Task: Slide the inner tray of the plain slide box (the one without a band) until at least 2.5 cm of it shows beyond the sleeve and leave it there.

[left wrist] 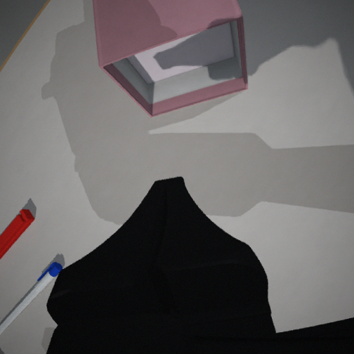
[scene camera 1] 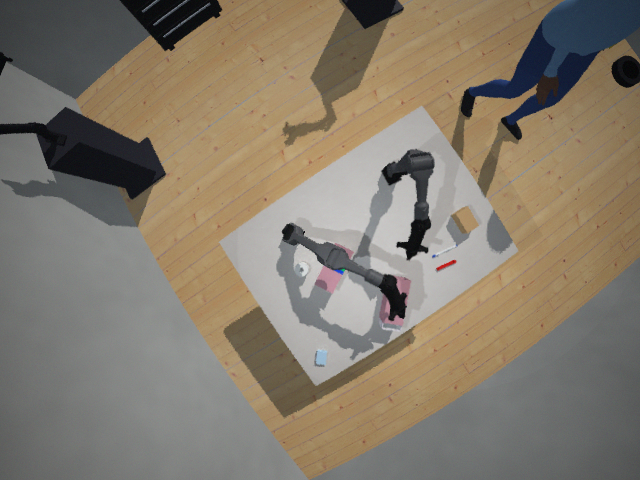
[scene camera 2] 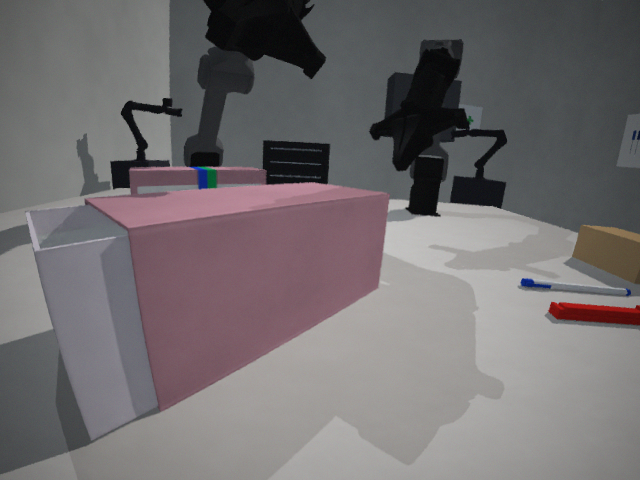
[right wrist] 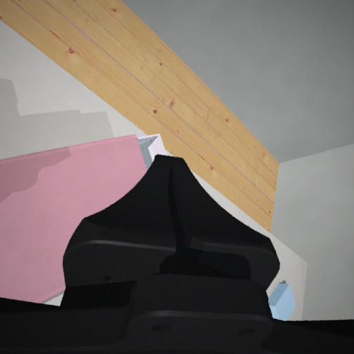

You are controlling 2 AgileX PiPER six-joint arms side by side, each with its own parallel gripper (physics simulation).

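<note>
The plain slide box's pink sleeve (scene camera 1: 404, 284) (scene camera 2: 258, 268) (left wrist: 145, 22) (right wrist: 55, 215) lies on the table without a band. Its pale inner tray (scene camera 1: 391, 326) (scene camera 2: 82, 310) (right wrist: 157, 146) sticks out of the end at the left in scene camera 2. In the left wrist view the opposite sleeve end is open, with the tray set back inside. My left gripper (scene camera 1: 409, 256) (scene camera 2: 400, 166) (left wrist: 172, 195) is shut and empty, apart from that open end. My right gripper (scene camera 1: 397, 315) (scene camera 2: 312, 74) (right wrist: 166, 173) is shut and empty, above the sleeve near the tray end.
A pink box (scene camera 1: 328, 279) (scene camera 2: 165, 176) with a blue and green band lies behind. A red bar (scene camera 1: 446, 265) (scene camera 2: 594, 313), a pen (scene camera 1: 444, 251) (scene camera 2: 584, 287) and a tan block (scene camera 1: 464, 220) (scene camera 2: 610, 250) lie to the right. A light-blue block (scene camera 1: 321, 357) (right wrist: 283, 302) lies near the table's lower corner.
</note>
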